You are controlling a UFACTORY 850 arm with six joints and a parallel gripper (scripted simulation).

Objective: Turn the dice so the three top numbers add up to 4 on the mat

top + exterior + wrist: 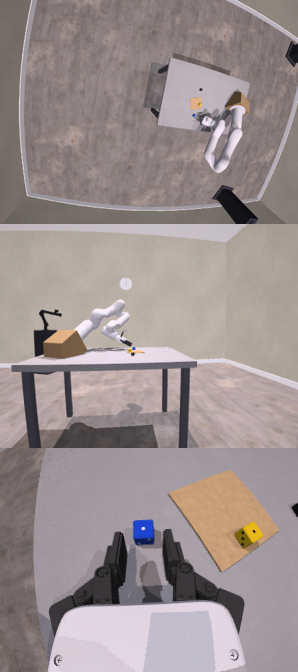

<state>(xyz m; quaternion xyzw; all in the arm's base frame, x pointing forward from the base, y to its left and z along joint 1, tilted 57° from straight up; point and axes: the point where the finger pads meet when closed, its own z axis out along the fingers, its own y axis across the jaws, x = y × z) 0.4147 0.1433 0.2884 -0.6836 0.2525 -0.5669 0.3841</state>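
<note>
Now: the blue die 40 mm ahead of my hand, 10 mm to the left of it and 50 mm below it. Round my hand: yellow die (50 mm ahead, 140 mm to the right, 40 mm below); tan mat (90 mm ahead, 120 mm to the right, 60 mm below); black die (120 mm ahead, 300 mm to the right, 50 mm below).
</note>
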